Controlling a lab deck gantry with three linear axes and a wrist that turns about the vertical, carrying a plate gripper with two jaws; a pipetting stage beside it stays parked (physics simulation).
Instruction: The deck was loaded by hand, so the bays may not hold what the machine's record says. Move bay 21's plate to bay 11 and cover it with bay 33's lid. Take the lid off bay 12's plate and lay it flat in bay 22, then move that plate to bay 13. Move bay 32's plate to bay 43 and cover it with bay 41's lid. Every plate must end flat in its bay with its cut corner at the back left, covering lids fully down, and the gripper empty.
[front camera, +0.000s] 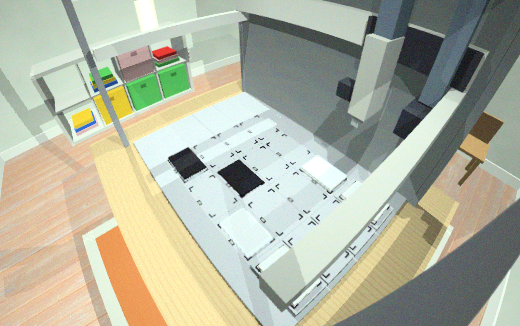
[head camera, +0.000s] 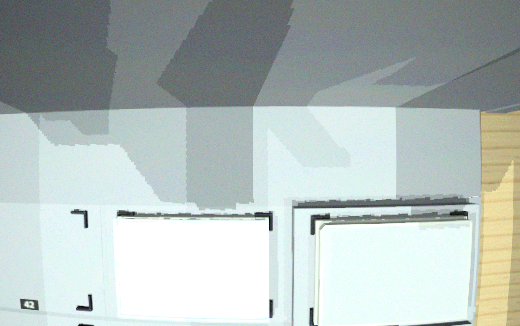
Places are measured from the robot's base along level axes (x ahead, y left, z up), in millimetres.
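Where they show: robot's base at its link origin: (front camera: 168, 160).
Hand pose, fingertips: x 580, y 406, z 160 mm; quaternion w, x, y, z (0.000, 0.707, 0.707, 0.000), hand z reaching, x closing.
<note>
Each offset is from my fingertips to the top centre of the thing. "spot": to the spot under its first point.
A black-topped item {dx -516, dy -363, dz -143 mm} (front camera: 187, 163) sits flat in the front-left bay, seemingly 11. A flat black piece {dx -352, dy -256, dz -152 mm} (front camera: 241, 177) lies in seemingly bay 22. A white item {dx -188, dy -363, dz -146 mm} (front camera: 246, 232) lies in the front row, seemingly bay 13. A white-covered item {dx -189, dy -42, dz -146 mm} (front camera: 323, 172) (head camera: 192, 267) sits flat inside the corner marks of the bay right of 42, which fits bay 43. Its top is overexposed, so its cut corner cannot be made out. The dark gripper body (front camera: 410, 120) is high at the back right, partly behind the gantry beam. Its jaws are hidden, so their opening cannot be seen.
A pale plate-like item {dx -24, dy -42, dz -131 mm} (head camera: 395, 275) with a cut back-left corner sits in a raised nest at the right. More pale items {spot: dx -75, dy -363, dz -131 mm} (front camera: 274, 258) {spot: dx -75, dy -49, dz -131 mm} (front camera: 351, 190) show beside the beam (front camera: 350, 220). The grey pipetting stage (front camera: 375, 75) hangs at the back right.
</note>
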